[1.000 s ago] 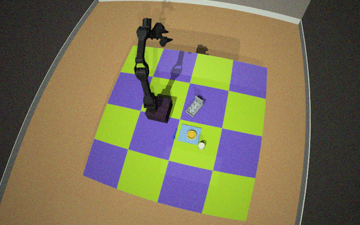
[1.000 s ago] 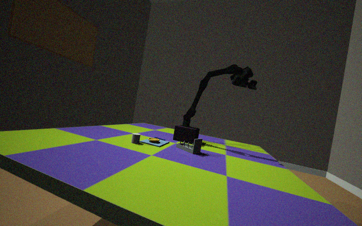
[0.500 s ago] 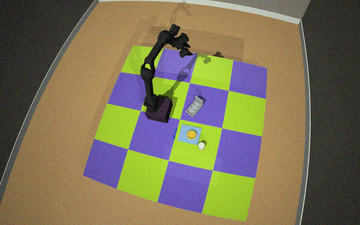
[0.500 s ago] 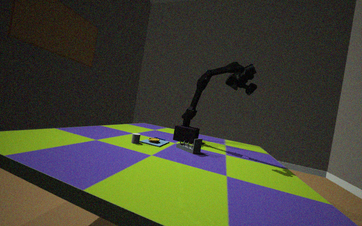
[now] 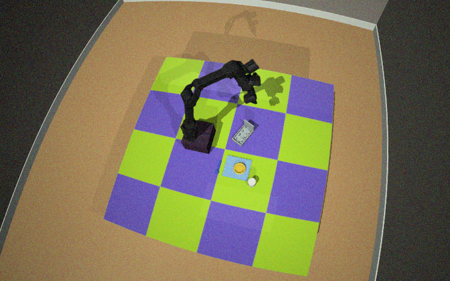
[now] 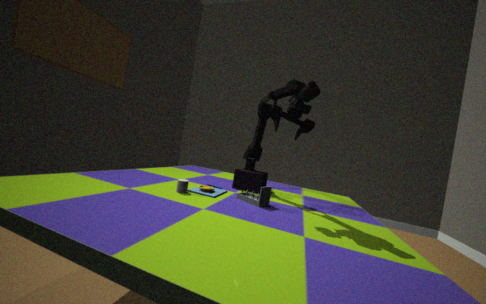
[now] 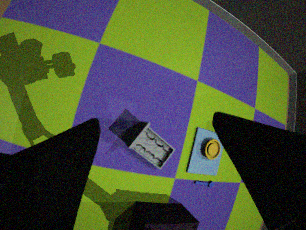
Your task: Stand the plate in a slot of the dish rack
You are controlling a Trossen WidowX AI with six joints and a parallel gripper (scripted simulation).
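My gripper tip is now 310 mm to the left of the yellow plate, 280 mm above it and 10 mm short of it. Also, from my gripper tip: grey dish rack: 280 mm below, 110 mm to the right, 40 mm behind; then blue mat: 310 mm to the right, 300 mm below, 10 mm behind; then blue spoon: 350 mm to the right, 300 mm below, 110 mm behind.
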